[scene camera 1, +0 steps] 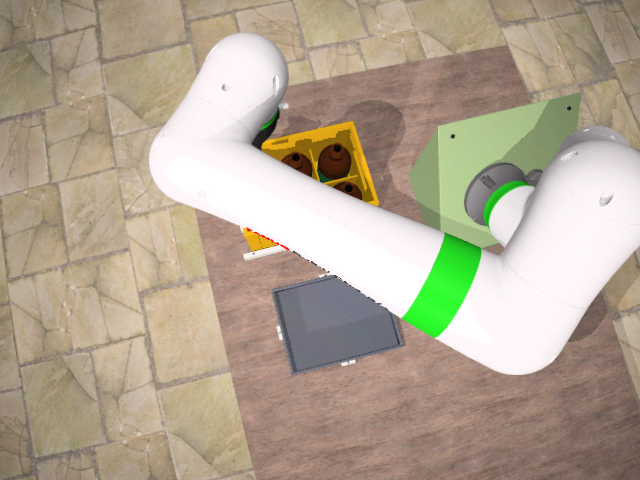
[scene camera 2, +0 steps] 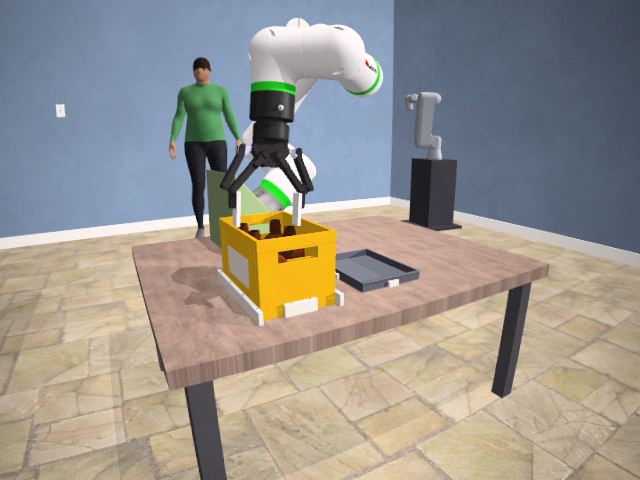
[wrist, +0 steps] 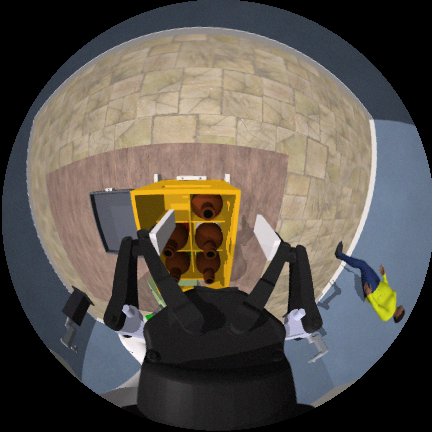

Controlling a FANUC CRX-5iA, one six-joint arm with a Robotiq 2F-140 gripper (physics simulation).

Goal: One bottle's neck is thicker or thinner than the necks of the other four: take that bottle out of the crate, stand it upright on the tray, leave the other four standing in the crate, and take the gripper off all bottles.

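Seen in the pictures: gripper, fingertip midpoint: [scene camera 2: 267, 225] [wrist: 215, 220]; arm's base at its link origin: [scene camera 1: 494, 193] [scene camera 2: 259, 210].
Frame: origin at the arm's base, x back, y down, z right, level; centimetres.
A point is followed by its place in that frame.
Observation:
The yellow crate [scene camera 1: 366, 164] @(x -27.9, y -4.5, z 8.0 cm) [scene camera 2: 295, 279] @(x -55.1, y 5.1, z 6.1 cm) [wrist: 236, 220] @(x -50.8, y -4.5, z 15.0 cm) stands on the table and holds several brown bottles upright. In the wrist view these are a top right bottle [wrist: 206, 202] @(x -52.3, y -0.6, z 9.6 cm), a middle right bottle [wrist: 209, 235] @(x -44.2, y 0.8, z 11.4 cm), a middle left bottle [wrist: 180, 233] @(x -43.4, y 1.6, z 4.7 cm), a bottom right bottle [wrist: 207, 262] @(x -35.6, y 1.0, z 12.1 cm) and a bottom left bottle [wrist: 178, 261] @(x -34.7, y 1.2, z 4.4 cm). The top left compartment is empty. I cannot tell which neck differs. My gripper [scene camera 2: 266, 222] @(x -51.2, y -6.4, z 10.9 cm) [wrist: 215, 220] @(x -51.2, y -6.4, z 10.9 cm) is open and empty, pointing down close over the crate. The arm hides its fingers in scene camera 1. The dark tray [scene camera 1: 338, 328] @(x -36.7, y 12.5, z -23.3 cm) [scene camera 2: 373, 267] @(x -35.8, y 12.5, z -24.5 cm) [wrist: 114, 220] @(x -38.2, y 12.5, z -21.9 cm) is empty.
White stop strips stand round the crate and the tray on the wooden table [scene camera 1: 439, 413] @(x -17.0, y 13.0, z -45.1 cm) [scene camera 2: 439, 248] @(x -25.9, y 13.0, z -57.2 cm). A green angled plate [scene camera 1: 465, 149] @(x -8.3, y -9.2, z 7.2 cm) stands by the arm's base. The white arm [scene camera 1: 330, 227] @(x -41.4, y -46.6, z -14.7 cm) [scene camera 2: 310, 51] @(x -58.1, y -41.0, z 3.5 cm) passes over the crate and part of the tray.

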